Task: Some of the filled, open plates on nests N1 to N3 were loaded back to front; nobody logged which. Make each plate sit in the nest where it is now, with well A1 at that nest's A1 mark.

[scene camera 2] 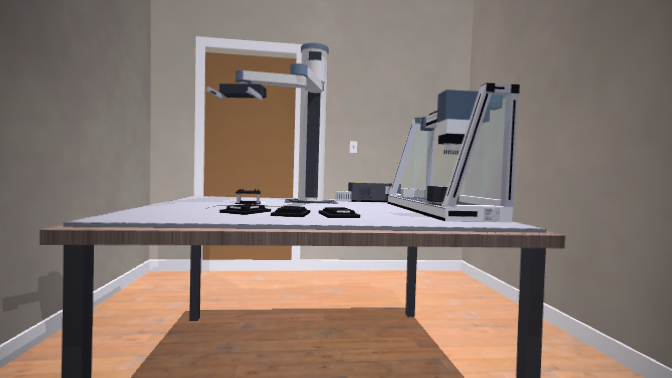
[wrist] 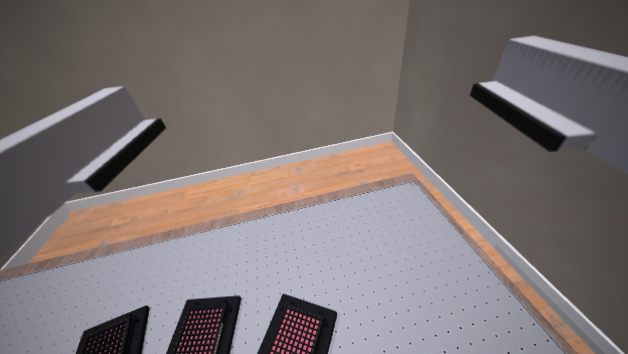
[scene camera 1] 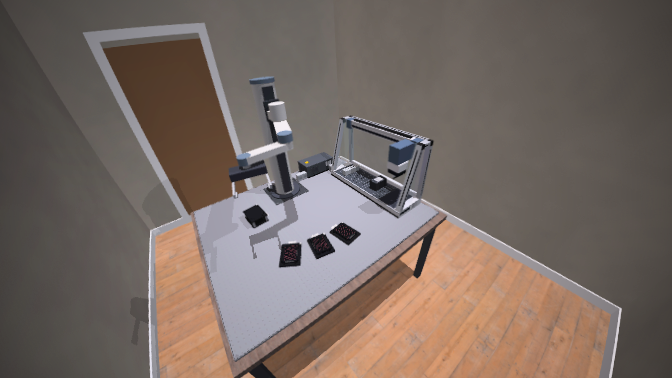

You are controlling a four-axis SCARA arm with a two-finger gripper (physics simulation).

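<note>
Three filled, open plates with pink-red wells sit in black nests in a row on the table: the left one in scene camera 1, the middle one and the right one. In the wrist view three plates show at the bottom, cut off by the frame edge. The nest numbers, A1 marks and A1 wells are too small to read. My gripper is open and empty, high above the table, behind and left of the plates in scene camera 1.
A black raised stand is at the table's back left. A dark grey box stands behind the arm's column. A framed liquid handler with a blue head stands at the right.
</note>
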